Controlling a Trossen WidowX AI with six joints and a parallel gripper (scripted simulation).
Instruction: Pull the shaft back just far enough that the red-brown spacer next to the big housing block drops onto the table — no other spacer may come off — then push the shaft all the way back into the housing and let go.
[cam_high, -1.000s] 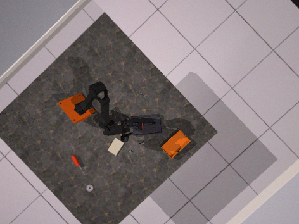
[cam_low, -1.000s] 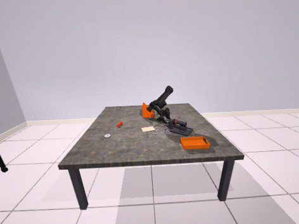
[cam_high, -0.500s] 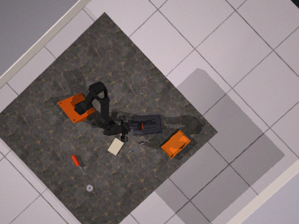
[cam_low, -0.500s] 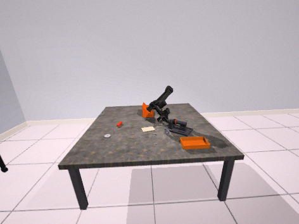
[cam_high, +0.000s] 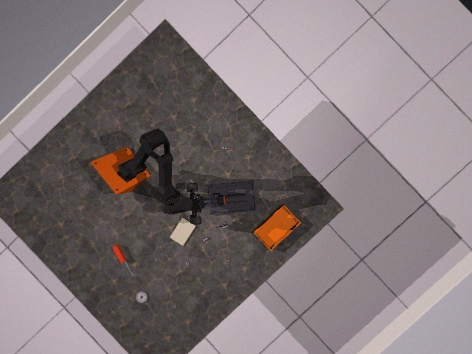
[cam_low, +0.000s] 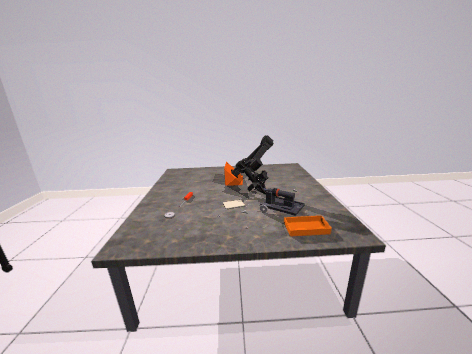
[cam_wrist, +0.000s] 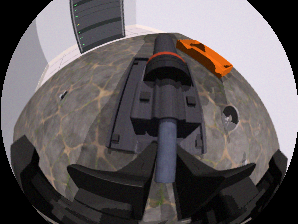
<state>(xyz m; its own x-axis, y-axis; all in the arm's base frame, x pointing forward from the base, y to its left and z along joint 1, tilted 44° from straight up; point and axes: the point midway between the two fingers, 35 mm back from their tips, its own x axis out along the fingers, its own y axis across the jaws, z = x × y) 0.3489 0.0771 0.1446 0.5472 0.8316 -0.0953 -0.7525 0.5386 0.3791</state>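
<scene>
Now: gripper tip 50 mm short of the red-brown spacer, 60 mm to the right of it and 20 mm below it. The rest, counted from my gripper tip: blue-grey shaft (30 mm ahead, 30 mm to the left, 20 mm above); then beige card (10 mm ahead, 210 mm to the right, 50 mm below); then small grey part (140 mm ahead, 50 mm to the right, 30 mm below).
</scene>
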